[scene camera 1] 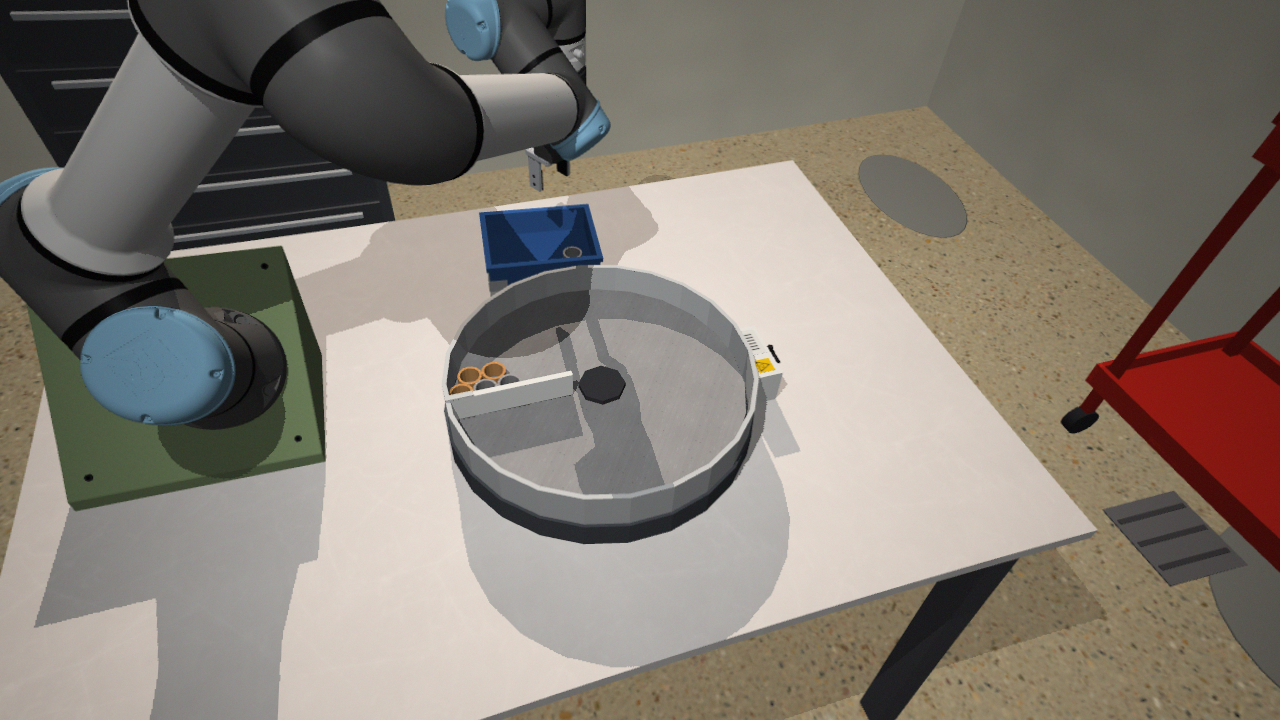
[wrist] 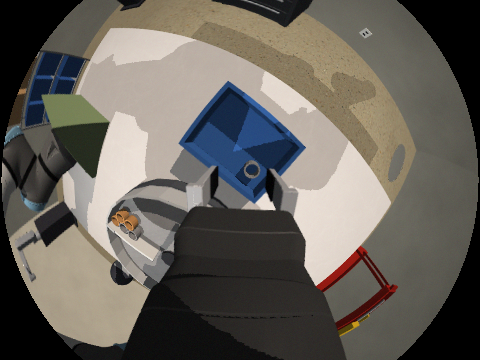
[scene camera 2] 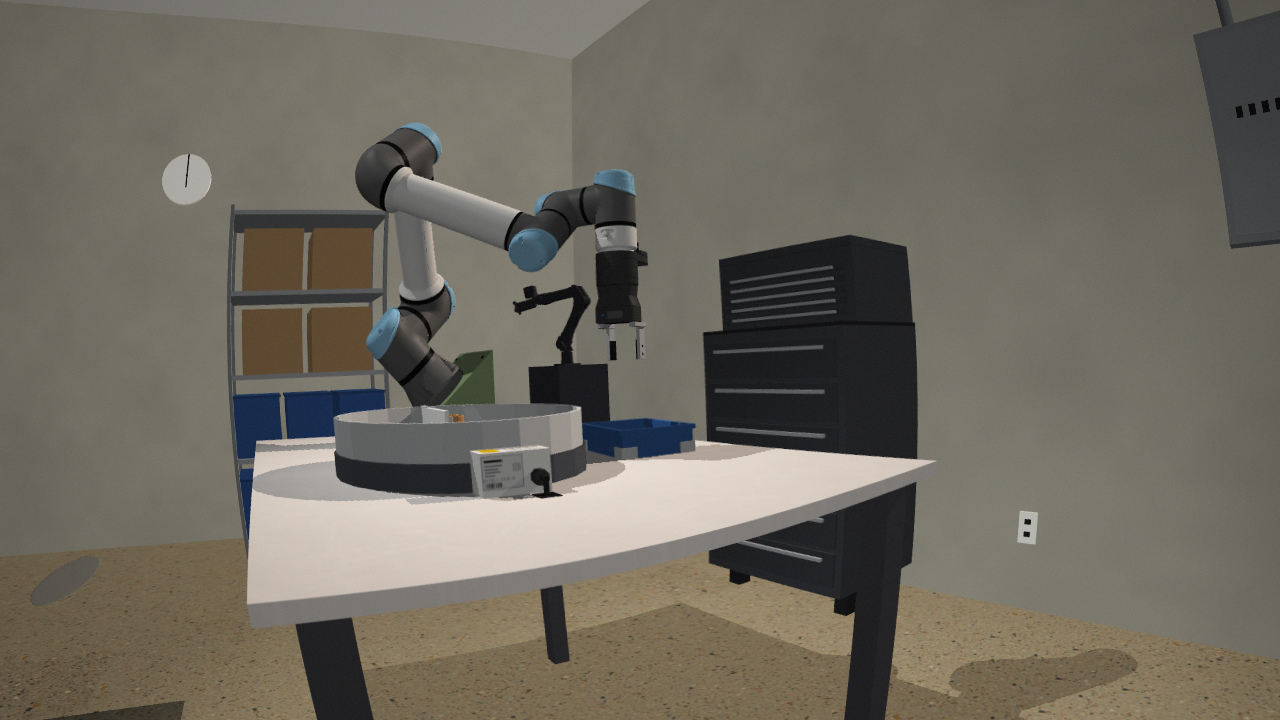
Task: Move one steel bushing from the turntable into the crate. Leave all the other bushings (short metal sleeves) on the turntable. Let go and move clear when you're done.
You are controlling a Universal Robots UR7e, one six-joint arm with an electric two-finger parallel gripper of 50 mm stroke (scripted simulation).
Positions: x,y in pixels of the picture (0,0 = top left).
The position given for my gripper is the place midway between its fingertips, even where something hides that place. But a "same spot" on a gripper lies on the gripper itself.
Scene:
My gripper shows in scene camera 1 (pixel 550 180), in the wrist view and in scene camera 2. One and the same spot on my gripper: (scene camera 2: pixel 610 328) is (wrist: pixel 204 206).

